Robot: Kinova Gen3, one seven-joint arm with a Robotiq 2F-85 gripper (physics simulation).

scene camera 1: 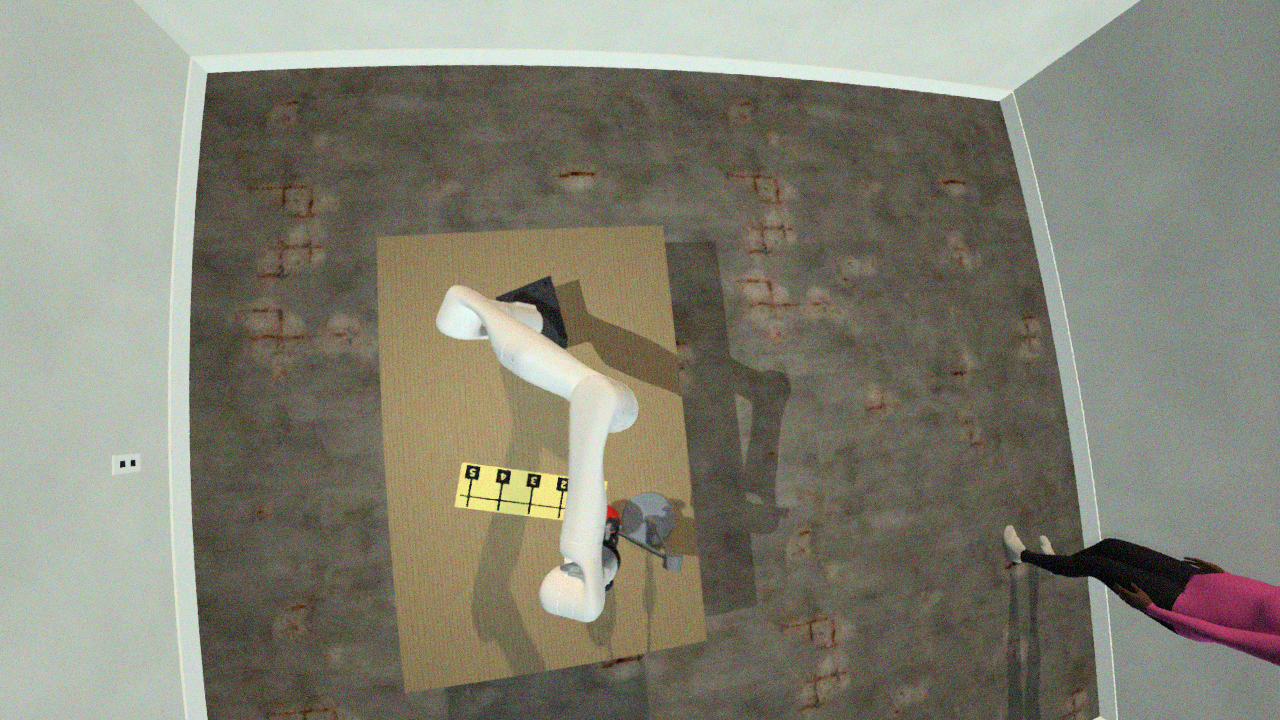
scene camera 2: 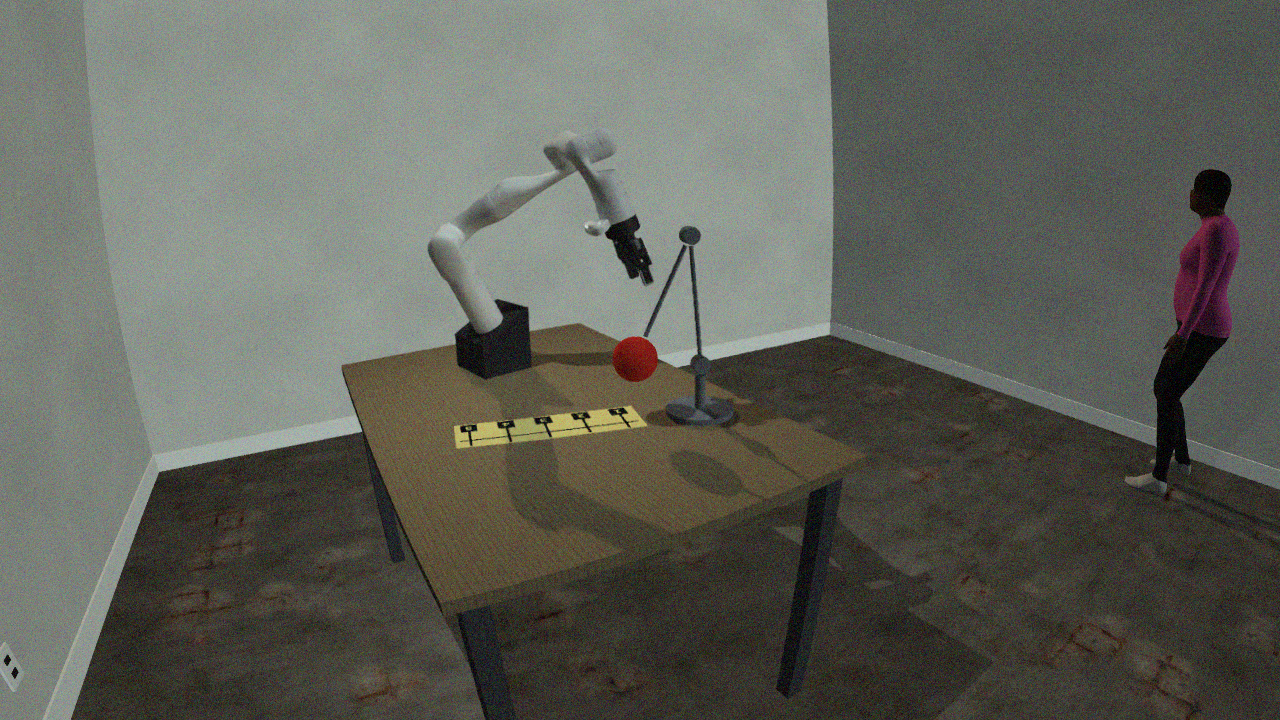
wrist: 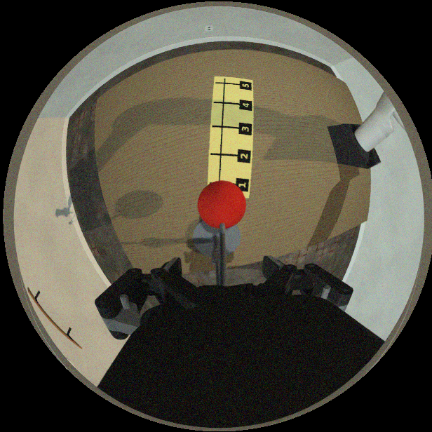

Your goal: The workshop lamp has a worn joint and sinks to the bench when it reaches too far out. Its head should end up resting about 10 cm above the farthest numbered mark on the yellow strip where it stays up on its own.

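Frame: origin at the arm's base, x ahead, y left, z up, level; centimetres.
Seen in the pictures: gripper, fingertip midpoint: (scene camera 1: 615, 545) (scene camera 2: 641, 280); arm's base, origin of the base link: (scene camera 1: 528, 323) (scene camera 2: 489, 324).
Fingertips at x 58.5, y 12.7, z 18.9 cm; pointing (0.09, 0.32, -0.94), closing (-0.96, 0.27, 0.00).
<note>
Offsets run from my fingertips to a thing's middle. "spot": to the spot under its first point. Level surfaces: height alone.
The lamp has a grey round base @(spot: dx +1.5, dy +13.8, dz -31.0 cm) (scene camera 1: 648, 510) (scene camera 2: 700, 413), thin jointed rods with a high elbow joint @(spot: dx +4.3, dy +9.7, dz +9.7 cm) (scene camera 2: 689, 235) (scene camera 1: 673, 562), and a red ball head @(spot: dx +2.7, dy -4.2, dz -16.1 cm) (scene camera 2: 634, 359) (wrist: 221, 204). The head hangs above the table near mark 1 of the yellow strip @(dx -10.0, dy -19.7, dz -32.3 cm) (scene camera 1: 487, 492) (scene camera 2: 528, 429) (wrist: 231, 142). The strip lies flat, with marks 1 to 5 running away from the lamp base. My gripper (scene camera 2: 646, 279) (wrist: 222, 266) is open and empty, above the head. In the wrist view, the lamp's rods show between the fingertips, beyond the head. My arm hides mark 1 and part of the head in scene camera 1.
The strip and lamp are on a brown table @(dz -32.3 cm) (scene camera 1: 429, 582) (scene camera 2: 483, 537). My arm's black base block (scene camera 1: 554, 304) (scene camera 2: 494, 349) (wrist: 347, 142) stands at the table's back. A person in a pink top (scene camera 1: 1226, 608) (scene camera 2: 1208, 268) stands on the floor, away from the table.
</note>
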